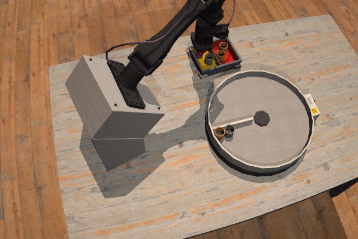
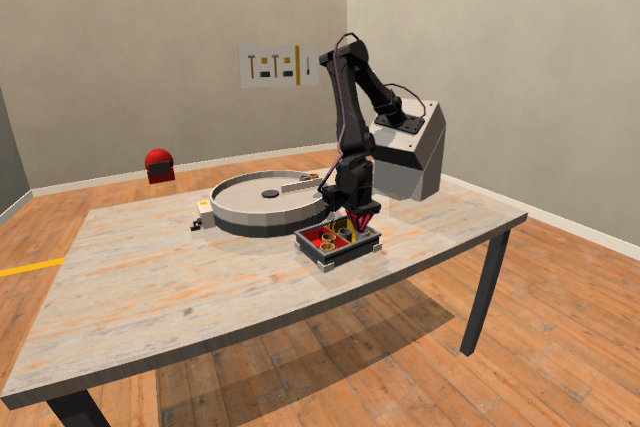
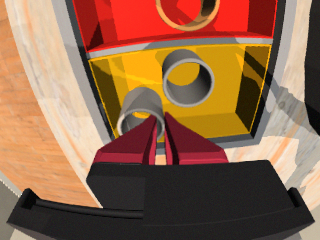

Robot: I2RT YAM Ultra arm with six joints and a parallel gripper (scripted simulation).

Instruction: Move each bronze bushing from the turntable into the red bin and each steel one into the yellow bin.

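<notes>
Now: hand 30 mm above the yellow bin, 20 mm to the left of it and 20 mm short of it. From my hand the other things lie so: red bin (100 mm ahead, 30 mm below, 20 mm to the right); turntable (370 mm to the right, 100 mm ahead, 10 mm above); two-part bin tray (60 mm ahead, 20 mm to the right, 20 mm below).
</notes>
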